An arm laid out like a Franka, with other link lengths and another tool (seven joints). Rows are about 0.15 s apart.
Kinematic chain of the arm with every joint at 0, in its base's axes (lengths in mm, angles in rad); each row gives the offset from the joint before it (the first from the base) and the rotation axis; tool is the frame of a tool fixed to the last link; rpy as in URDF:
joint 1: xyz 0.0 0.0 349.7 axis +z
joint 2: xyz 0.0 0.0 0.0 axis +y
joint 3: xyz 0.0 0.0 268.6 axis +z
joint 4: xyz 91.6 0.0 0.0 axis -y
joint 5: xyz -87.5 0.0 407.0 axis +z
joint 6: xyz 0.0 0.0 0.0 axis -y
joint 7: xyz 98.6 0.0 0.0 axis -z
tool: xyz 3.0 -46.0 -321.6 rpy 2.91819 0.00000 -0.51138
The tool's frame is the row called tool.
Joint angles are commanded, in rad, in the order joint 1, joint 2, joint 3, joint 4, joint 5, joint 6, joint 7. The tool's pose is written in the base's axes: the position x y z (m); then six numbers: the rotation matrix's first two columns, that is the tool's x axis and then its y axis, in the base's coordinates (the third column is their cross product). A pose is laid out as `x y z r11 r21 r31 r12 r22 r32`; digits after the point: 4 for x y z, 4 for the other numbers.
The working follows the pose.
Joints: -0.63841, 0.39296, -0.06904, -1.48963, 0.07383, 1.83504, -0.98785
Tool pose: 0.5490 -0.4732 0.1932 0.9695 -0.2441 -0.0215 -0.2375 -0.9578 0.1621
Where each joint sits with the arm in this pose, in the base's axes (m; each line is computed from the numbers above, not from the rounded line before):
joint 1: 0.0000 0.0000 0.3497
joint 2: 0.0000 0.0000 0.3497
joint 3: 0.0826 -0.0613 0.5978
joint 4: 0.1466 -0.1167 0.5628
joint 5: 0.4622 -0.3851 0.5216
joint 6: 0.4622 -0.3851 0.5216
joint 7: 0.5360 -0.4502 0.5170
the tool: 0.5490 -0.4732 0.1932

